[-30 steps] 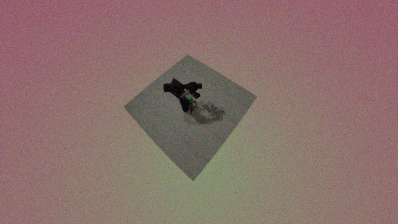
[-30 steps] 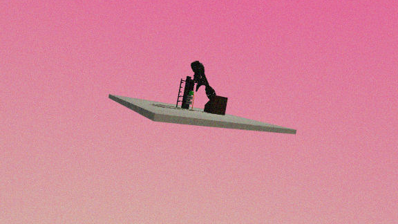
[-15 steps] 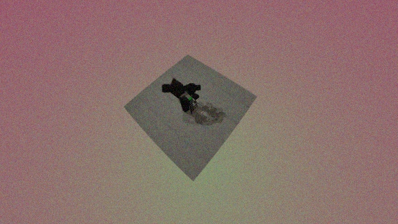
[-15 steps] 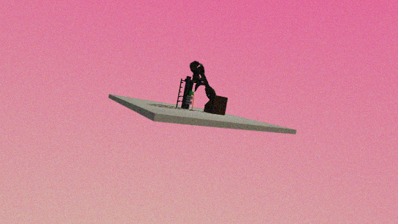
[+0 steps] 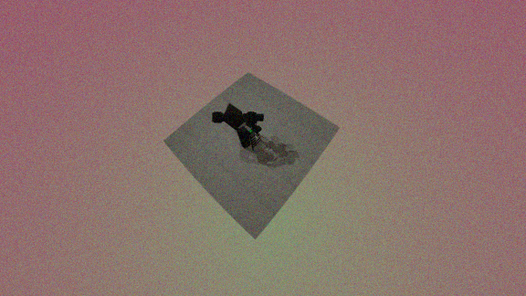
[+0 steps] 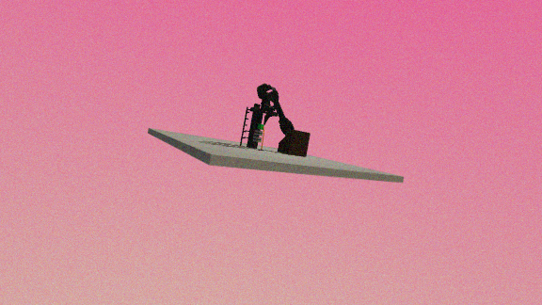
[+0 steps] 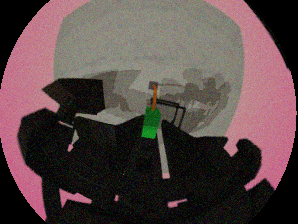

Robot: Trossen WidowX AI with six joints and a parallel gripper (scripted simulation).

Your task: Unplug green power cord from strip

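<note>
Right now my gripper tip is 20 mm past the dark power strip, 100 mm to the left of it and 30 mm above it. Round my gripper tip: green plug (30 mm to the right, 10 mm below).
</note>
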